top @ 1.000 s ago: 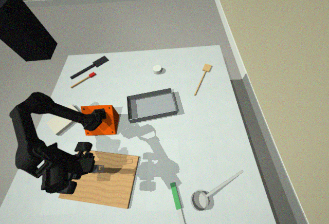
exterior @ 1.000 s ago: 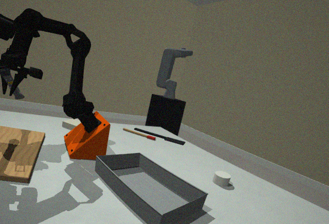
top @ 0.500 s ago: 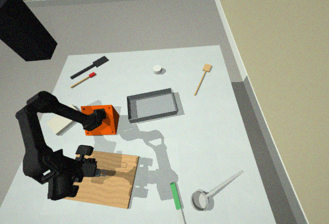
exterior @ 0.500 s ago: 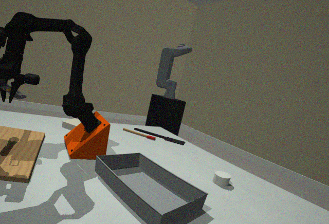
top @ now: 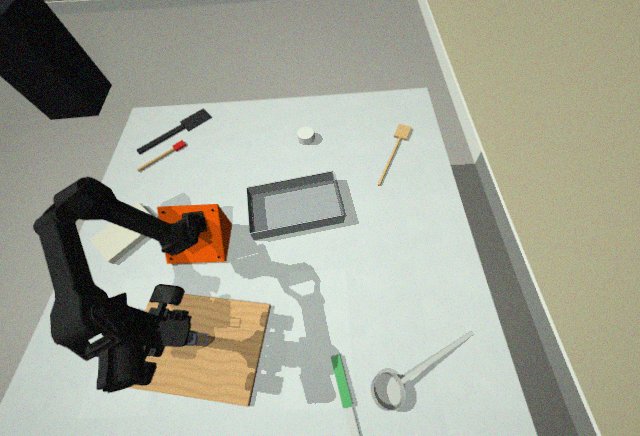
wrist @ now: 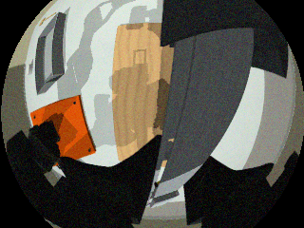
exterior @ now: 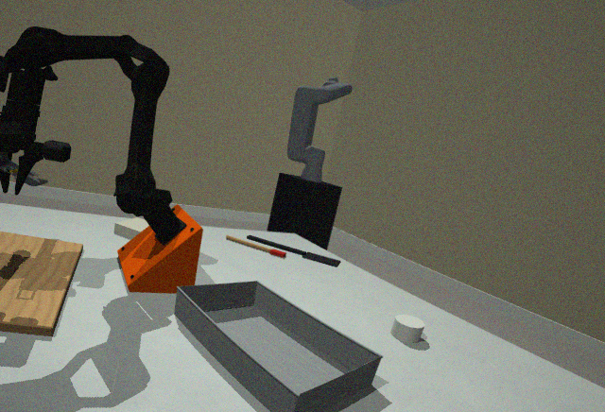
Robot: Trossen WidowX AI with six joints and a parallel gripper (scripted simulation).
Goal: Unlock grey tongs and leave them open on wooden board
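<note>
Now: gripper tip 14 cm above the wooden board. From my gripper tip the other things lie so: green-handled tool (39 cm ahead, 16 cm to the right, 14 cm below); then block (36 cm to the left, 29 cm behind, 14 cm below); then grey roasting tin (40 cm to the left, 28 cm ahead, 12 cm below).
</note>
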